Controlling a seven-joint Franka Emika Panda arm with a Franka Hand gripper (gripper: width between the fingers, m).
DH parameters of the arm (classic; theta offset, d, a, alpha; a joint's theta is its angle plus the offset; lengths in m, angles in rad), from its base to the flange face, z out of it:
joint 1: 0 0.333 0 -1.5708
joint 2: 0 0 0 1.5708
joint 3: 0 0.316 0.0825 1.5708
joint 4: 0 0 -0.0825 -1.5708
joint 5: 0 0.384 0 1.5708
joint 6: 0 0 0.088 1.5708
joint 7: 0 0.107 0 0
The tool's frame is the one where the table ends.
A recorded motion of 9 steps. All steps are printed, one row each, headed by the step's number.
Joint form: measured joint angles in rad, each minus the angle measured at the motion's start. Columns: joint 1, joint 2, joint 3, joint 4, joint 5, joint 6, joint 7.
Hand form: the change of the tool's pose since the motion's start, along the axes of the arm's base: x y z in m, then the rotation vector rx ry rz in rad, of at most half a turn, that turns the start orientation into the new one. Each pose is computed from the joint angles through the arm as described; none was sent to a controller.
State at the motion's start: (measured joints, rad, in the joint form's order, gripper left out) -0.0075 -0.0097 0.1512 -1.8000 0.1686 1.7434 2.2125
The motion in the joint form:
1: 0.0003 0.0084 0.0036 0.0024 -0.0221 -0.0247 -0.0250
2: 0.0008 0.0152 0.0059 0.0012 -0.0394 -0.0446 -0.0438
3: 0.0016 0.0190 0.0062 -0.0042 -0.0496 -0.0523 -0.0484
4: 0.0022 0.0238 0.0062 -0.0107 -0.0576 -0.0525 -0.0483
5: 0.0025 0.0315 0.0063 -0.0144 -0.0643 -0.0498 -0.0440
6: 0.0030 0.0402 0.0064 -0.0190 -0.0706 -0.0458 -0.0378
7: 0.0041 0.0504 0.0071 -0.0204 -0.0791 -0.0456 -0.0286
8: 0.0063 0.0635 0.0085 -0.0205 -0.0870 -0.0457 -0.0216
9: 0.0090 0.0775 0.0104 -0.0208 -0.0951 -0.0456 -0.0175
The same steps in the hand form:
1: -0.0010 0.0002 -0.0057 -0.0216 0.0236 0.0372
2: -0.0022 0.0000 -0.0118 -0.0386 0.0464 0.0652
3: -0.0030 -0.0005 -0.0170 -0.0492 0.0613 0.0742
4: -0.0030 -0.0010 -0.0228 -0.0576 0.0718 0.0767
5: -0.0017 -0.0015 -0.0286 -0.0644 0.0802 0.0743
6: -0.0004 -0.0019 -0.0352 -0.0710 0.0895 0.0701
7: 0.0011 -0.0017 -0.0415 -0.0802 0.1008 0.0652
8: 0.0029 -0.0005 -0.0488 -0.0884 0.1137 0.0643
9: 0.0046 0.0013 -0.0567 -0.0964 0.1270 0.0675

